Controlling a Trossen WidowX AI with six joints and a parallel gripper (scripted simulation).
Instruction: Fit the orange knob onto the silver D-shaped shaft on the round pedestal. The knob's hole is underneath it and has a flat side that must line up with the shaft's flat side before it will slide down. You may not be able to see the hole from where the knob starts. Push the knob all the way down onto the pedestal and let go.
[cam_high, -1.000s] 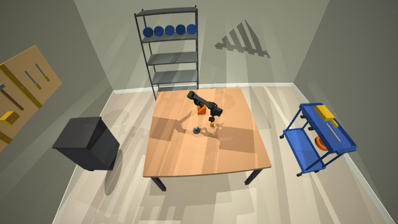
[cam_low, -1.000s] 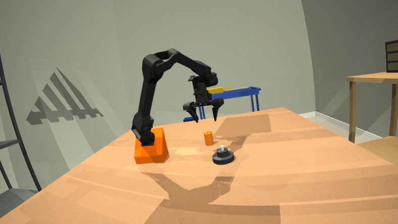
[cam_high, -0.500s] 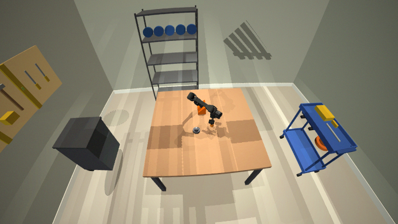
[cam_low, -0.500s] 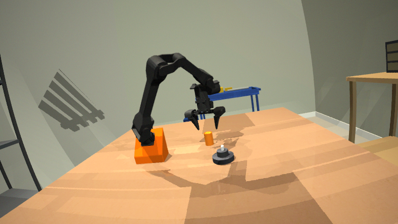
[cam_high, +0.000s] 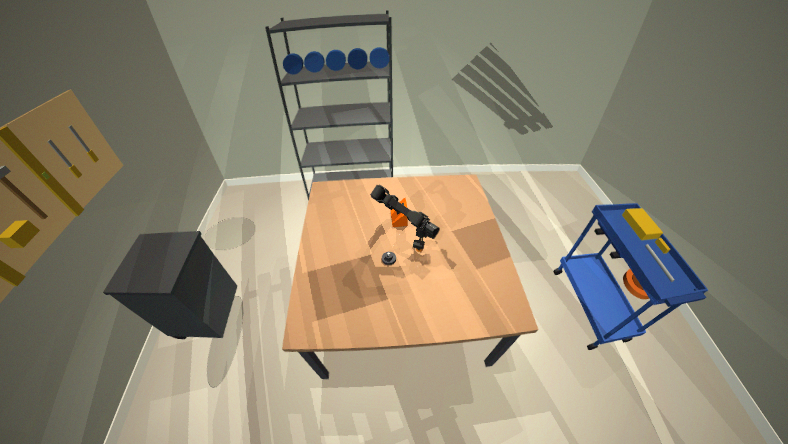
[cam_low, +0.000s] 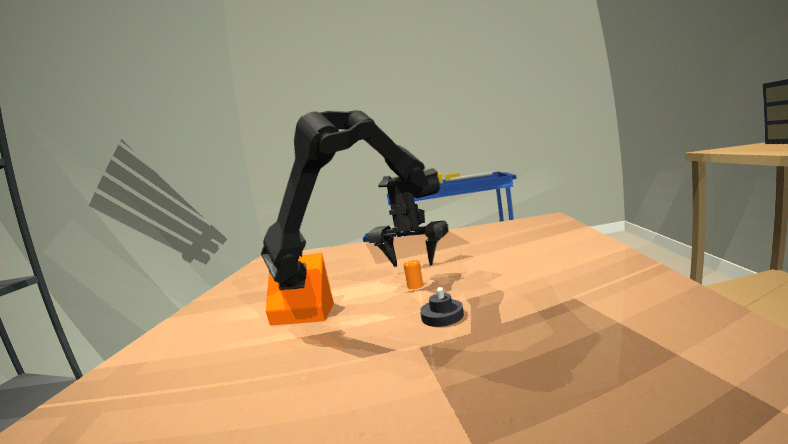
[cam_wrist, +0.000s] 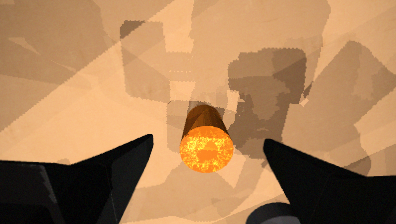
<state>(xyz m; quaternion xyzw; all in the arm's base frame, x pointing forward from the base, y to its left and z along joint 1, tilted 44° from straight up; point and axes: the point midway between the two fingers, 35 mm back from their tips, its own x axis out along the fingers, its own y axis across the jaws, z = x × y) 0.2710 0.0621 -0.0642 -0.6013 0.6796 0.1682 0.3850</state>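
Now: the orange knob 10 mm below my gripper tip. The rest, counted from my gripper tip: pedestal 190 mm to the right, 50 mm ahead, 20 mm below.
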